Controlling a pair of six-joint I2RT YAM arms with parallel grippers.
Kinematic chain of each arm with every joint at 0, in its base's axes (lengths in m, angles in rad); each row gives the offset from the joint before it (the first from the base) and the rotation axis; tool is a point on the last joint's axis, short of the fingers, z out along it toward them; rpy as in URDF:
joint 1: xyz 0 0 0.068 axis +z
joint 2: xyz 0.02 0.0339 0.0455 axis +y
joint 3: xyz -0.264 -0.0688 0 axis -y
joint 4: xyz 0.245 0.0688 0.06 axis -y
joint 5: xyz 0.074 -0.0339 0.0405 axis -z
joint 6: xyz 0.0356 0 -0.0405 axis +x
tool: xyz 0 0 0 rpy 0 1.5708 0
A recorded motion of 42 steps. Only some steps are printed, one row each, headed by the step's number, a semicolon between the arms.
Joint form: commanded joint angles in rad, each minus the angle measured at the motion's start. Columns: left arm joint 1, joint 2, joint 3, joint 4, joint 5, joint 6; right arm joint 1, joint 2, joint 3, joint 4, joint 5, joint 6.
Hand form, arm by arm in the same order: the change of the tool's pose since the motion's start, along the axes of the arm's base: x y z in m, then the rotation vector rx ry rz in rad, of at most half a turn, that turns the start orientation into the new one. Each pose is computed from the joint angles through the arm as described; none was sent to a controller.
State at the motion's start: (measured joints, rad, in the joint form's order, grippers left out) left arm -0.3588 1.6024 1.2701 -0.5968 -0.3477 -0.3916; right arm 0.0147 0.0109 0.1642 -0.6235 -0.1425 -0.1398
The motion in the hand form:
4: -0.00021 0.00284 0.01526 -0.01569 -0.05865 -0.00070; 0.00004 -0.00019 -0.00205 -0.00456 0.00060 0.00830
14: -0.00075 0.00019 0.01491 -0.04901 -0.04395 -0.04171; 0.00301 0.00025 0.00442 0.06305 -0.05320 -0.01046
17: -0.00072 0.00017 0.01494 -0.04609 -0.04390 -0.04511; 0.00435 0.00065 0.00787 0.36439 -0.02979 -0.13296
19: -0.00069 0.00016 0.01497 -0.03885 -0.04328 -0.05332; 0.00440 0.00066 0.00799 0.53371 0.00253 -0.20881
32: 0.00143 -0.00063 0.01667 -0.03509 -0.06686 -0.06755; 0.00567 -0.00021 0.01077 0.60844 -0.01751 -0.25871
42: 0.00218 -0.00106 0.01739 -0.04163 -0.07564 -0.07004; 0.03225 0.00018 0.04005 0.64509 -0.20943 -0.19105
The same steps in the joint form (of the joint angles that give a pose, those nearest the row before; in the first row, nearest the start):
4: 0.0076 -0.0274 0.0156 0.0210 0.0008 0.0107; -0.0069 -0.0054 -0.0072 -0.0004 -0.0115 -0.0111
14: 0.0050 -0.0275 0.0160 0.0206 0.0530 0.0183; -0.0069 -0.0053 -0.0072 0.0648 -0.0233 0.0588
17: 0.0049 -0.0275 0.0160 0.0210 0.0530 0.0229; -0.0068 -0.0054 -0.0072 0.0988 -0.0343 0.3887
19: 0.0049 -0.0275 0.0160 0.0214 0.0530 0.0339; -0.0069 -0.0053 -0.0072 0.1000 -0.0347 0.5772
32: 0.0050 -0.0271 0.0156 0.0488 0.0534 0.0526; -0.0068 -0.0054 -0.0076 0.1289 -0.0095 0.6657
42: 0.0050 -0.0271 0.0156 0.0591 0.0576 0.0523; -0.0080 0.2132 0.0057 0.5382 -0.0187 0.6748

